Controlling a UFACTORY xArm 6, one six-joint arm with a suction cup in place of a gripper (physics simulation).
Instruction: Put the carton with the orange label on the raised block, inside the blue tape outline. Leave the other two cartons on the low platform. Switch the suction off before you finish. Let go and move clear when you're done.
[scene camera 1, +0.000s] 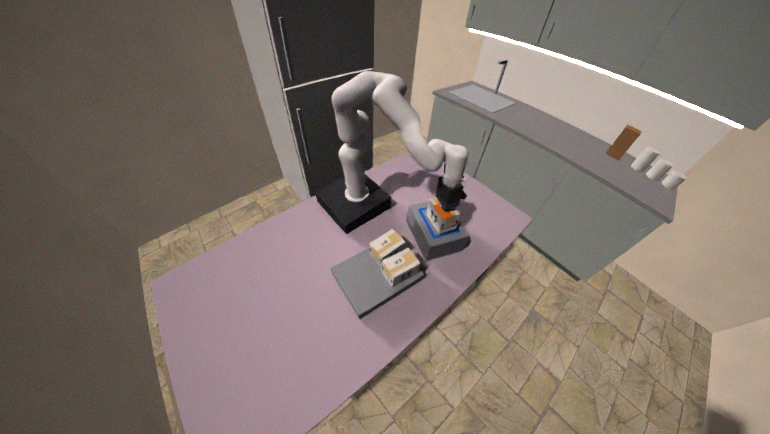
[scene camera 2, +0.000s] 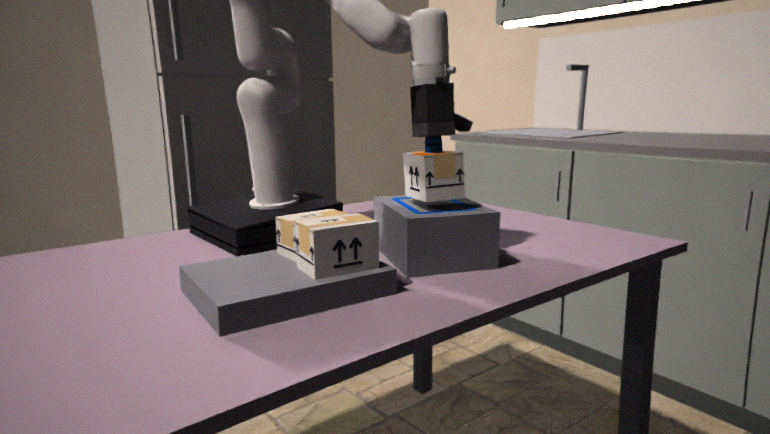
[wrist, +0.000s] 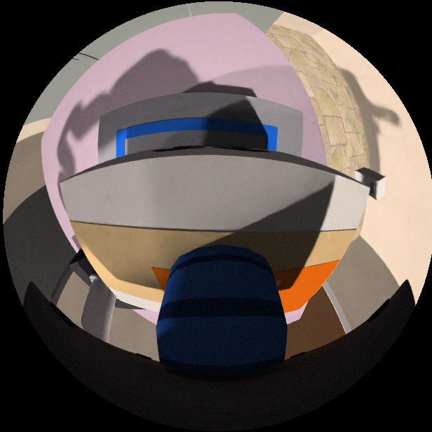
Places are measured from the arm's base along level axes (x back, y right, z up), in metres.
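Pixels of known places: arm's base, link origin: (scene camera 1: 357, 193) (scene camera 2: 274, 203).
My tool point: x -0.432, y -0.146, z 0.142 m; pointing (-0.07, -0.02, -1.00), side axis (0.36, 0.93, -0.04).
Ahead of a thing's pixels: the offset from my tool point to its top centre. Level surfaces: height alone.
The carton with the orange label {dx +0.005, dy -0.001, dz +0.017 m} (scene camera 1: 445, 220) (scene camera 2: 435, 180) (wrist: 215, 192) hangs upright from my suction cup (scene camera 2: 432, 145) (wrist: 222, 305), which is shut on its top. A small gap and a shadow show beneath it, over the raised grey block {dx +0.021, dy -0.016, dz -0.103 m} (scene camera 1: 448, 248) (scene camera 2: 452, 245) (wrist: 111, 125). The blue tape outline (scene camera 1: 447, 235) (scene camera 2: 405, 205) (wrist: 200, 123) shows around and beyond the carton's base; its part under the carton is hidden. The other two cartons, one {dx +0.078, dy +0.251, dz -0.101 m} (scene camera 1: 387, 245) (scene camera 2: 285, 229) and the other {dx -0.031, dy +0.277, dz -0.088 m} (scene camera 1: 400, 267) (scene camera 2: 347, 248), stand side by side on the low platform {dx +0.032, dy +0.345, dz -0.176 m} (scene camera 1: 355, 288) (scene camera 2: 301, 307).
The arm's black base (scene camera 1: 353, 207) (scene camera 2: 258, 229) stands on the pink table {dz -0.224 m} (scene camera 1: 242, 312) (scene camera 2: 107, 323), left of the raised block. The kitchen counter (scene camera 1: 560, 137) (scene camera 2: 620, 145) and the fridge (scene camera 1: 328, 124) (scene camera 2: 248, 134) stand beyond the table.
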